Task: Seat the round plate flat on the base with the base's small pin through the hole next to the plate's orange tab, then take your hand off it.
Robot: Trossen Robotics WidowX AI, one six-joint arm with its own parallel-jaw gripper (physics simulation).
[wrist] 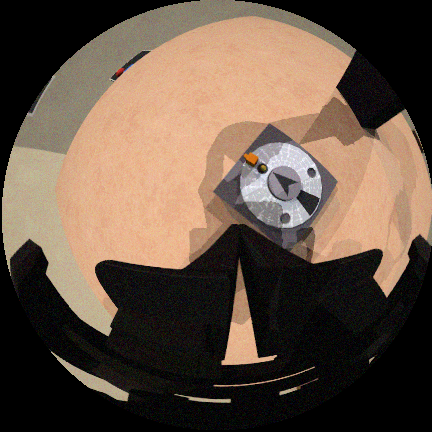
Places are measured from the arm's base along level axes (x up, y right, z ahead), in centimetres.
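Pixels of known places: gripper, fingertip midpoint: (237, 230).
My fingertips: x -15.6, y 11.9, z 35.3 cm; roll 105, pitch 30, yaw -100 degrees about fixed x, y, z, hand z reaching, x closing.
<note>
Behind a point stands the place of what it marks.
The round silver plate (261, 200) {z 32.3, x -24.3, y 11.1 cm} lies on the dark square base (325, 181) {z 25.2, x -25.0, y 4.5 cm}, right of centre in the wrist view, and looks flat. The base's grey centre hub shows in the plate's middle. The plate's orange tab (251, 159) {z 28.9, x -22.7, y 14.3 cm} is at its upper left, near the base's edge. In the hole next to the tab, the small yellowish pin (263, 168) {z 28.7, x -24.5, y 12.7 cm} shows. Two other holes and a dark wedge mark also show on the plate. My gripper (237, 230) {z 35.3, x -15.6, y 11.9 cm} is shut and empty, its fingertips apart from the plate, in front of the base's lower left side.
The base stands on a peach-coloured table top (150, 150) {z 33.1, x -27.4, y 31.0 cm}. A black block-like part (372, 90) reaches in at the upper right, with shadows around it. A small dark item with red and blue parts (131, 66) shows beyond the table's upper left edge.
</note>
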